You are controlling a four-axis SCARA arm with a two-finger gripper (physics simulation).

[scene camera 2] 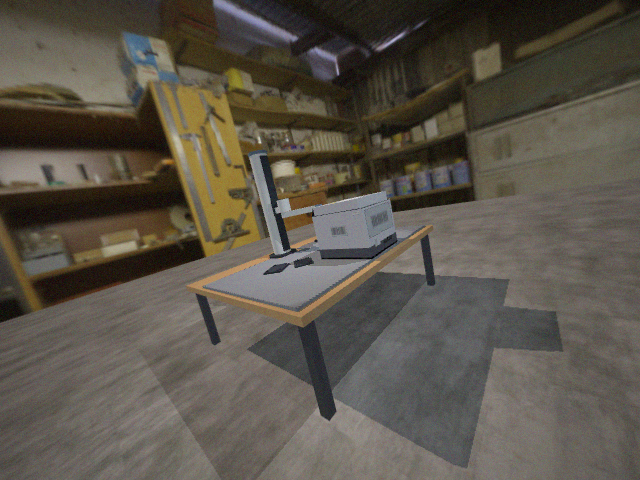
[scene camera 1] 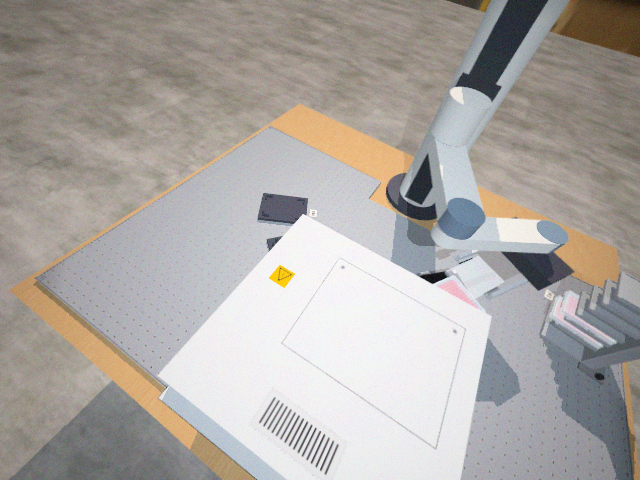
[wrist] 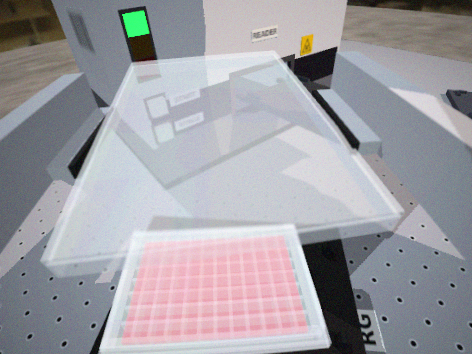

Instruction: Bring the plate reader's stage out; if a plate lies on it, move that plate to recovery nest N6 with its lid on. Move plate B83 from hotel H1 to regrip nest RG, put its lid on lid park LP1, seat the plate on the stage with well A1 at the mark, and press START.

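Frame: origin at the arm's base, x ahead, y left, z up, level; metres.
Seen in the pictures: gripper, fingertip midpoint: [scene camera 1: 472, 276] [wrist: 212, 84]; arm's base, link origin: [scene camera 2: 283, 254] [scene camera 1: 415, 196].
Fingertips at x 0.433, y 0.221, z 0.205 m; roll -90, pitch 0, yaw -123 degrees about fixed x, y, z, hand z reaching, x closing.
Offsets run from my fingertips to a thing's top centre. "*": to the spot under its first point.
My gripper [scene camera 1: 478, 276] [wrist: 212, 84] is shut on a clear lid, held level between its two pads. The lid @(0.007 m left, 0.009 m back, 0.001 m up) [scene camera 1: 474, 277] [wrist: 240, 165] is above the pegboard, between the regrip nest and the reader. A pink-welled plate @(0.023 m left, 0.013 m back, 0.109 m down) [scene camera 1: 457, 292] [wrist: 217, 290] sits without a lid on the black regrip nest @(* 0.036 m right, 0.067 m back, 0.132 m down) [wrist: 335, 295], below and behind the held lid in the wrist view. The RG label @(* 0.067 m right, 0.091 m back, 0.192 m down) [wrist: 368, 327] is beside it. The white reader @(0.189 m right, 0.369 m ahead, 0.155 m up) [scene camera 1: 372, 341] [scene camera 2: 351, 227] [wrist: 275, 17] shows a green light @(* 0.029 m right, 0.175 m ahead, 0.007 m up) [wrist: 136, 23]. Its front buttons @(0.029 m right, 0.175 m ahead, 0.066 m down) [wrist: 158, 106] show through the lid. The stage's position is unclear.
A hotel rack @(* 0.394 m left, 0.101 m back, 0.176 m down) [scene camera 1: 584, 356] at the right holds two pink plates @(* 0.295 m left, 0.125 m back, 0.071 m down) [scene camera 1: 578, 315]. A dark nest @(0.590 m right, 0.031 m back, 0.174 m down) [scene camera 1: 282, 208] [scene camera 2: 276, 268] lies left of the arm's column [scene camera 1: 465, 116] [scene camera 2: 272, 204]. A second dark piece @(* 0.529 m right, 0.107 m ahead, 0.182 m down) [scene camera 1: 273, 241] [scene camera 2: 303, 261] is partly hidden by the reader in scene camera 1.
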